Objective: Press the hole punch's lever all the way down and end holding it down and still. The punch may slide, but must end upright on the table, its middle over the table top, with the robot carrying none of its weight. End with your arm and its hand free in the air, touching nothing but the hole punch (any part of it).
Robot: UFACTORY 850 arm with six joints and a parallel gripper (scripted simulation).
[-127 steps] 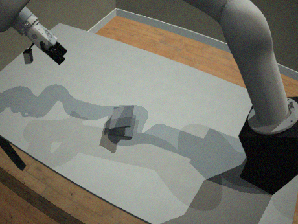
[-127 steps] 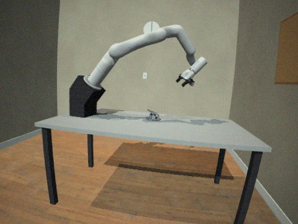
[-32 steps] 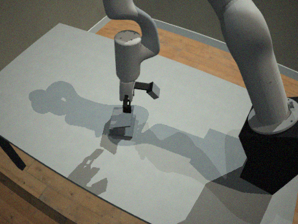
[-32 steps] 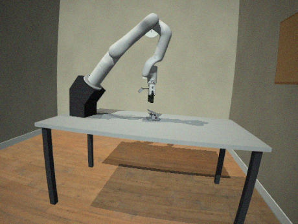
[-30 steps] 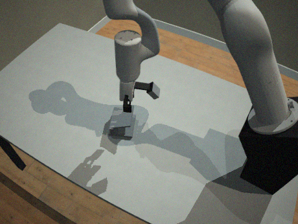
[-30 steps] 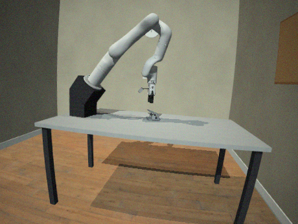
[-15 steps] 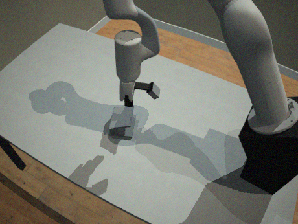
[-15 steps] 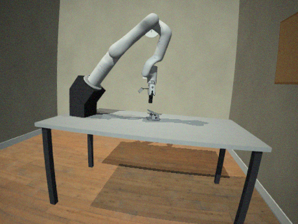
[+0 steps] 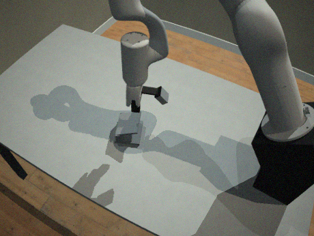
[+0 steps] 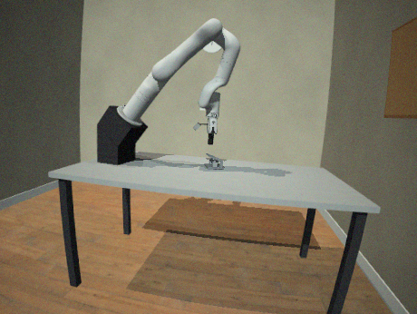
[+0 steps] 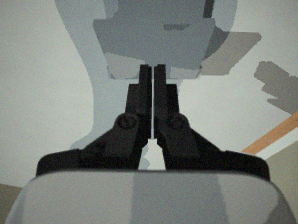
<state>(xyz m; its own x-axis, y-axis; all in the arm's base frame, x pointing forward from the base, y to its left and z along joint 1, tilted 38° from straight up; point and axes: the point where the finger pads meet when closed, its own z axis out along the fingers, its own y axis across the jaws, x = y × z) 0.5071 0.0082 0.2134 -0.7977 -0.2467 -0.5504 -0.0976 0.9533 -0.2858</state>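
Now: hand 40 mm short of the hole punch and 130 mm above it.
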